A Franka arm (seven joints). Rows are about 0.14 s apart.
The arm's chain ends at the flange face. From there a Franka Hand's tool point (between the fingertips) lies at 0.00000 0.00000 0.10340 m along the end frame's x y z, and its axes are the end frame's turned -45 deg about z.
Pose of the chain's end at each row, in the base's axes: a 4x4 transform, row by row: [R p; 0 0 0 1], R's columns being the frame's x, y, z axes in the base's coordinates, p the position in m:
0.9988 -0.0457 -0.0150 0.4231; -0.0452 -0.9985 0.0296 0.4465; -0.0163 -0.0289 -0.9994 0.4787; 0 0 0 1
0.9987 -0.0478 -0.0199 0.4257; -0.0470 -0.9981 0.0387 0.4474; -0.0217 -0.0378 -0.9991 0.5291; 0 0 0 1
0.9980 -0.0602 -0.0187 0.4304; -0.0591 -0.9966 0.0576 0.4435; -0.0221 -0.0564 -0.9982 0.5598; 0 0 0 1
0.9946 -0.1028 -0.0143 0.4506; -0.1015 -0.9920 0.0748 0.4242; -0.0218 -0.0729 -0.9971 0.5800; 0 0 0 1
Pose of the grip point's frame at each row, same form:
0.7386 0.6739 -0.0150 0.4215; 0.6741 -0.7380 0.0296 0.4496; 0.0089 -0.0320 -0.9994 0.3754; 0 0 0 1
0.7400 0.6724 -0.0199 0.4236; 0.6725 -0.7390 0.0387 0.4514; 0.0114 -0.0421 -0.9991 0.4258; 0 0 0 1
0.7483 0.6631 -0.0187 0.4285; 0.6629 -0.7465 0.0576 0.4495; 0.0243 -0.0555 -0.9982 0.4566; 0 0 0 1
0.7760 0.6306 -0.0143 0.4491; 0.6297 -0.7732 0.0748 0.4319; 0.0361 -0.0670 -0.9971 0.4769; 0 0 0 1

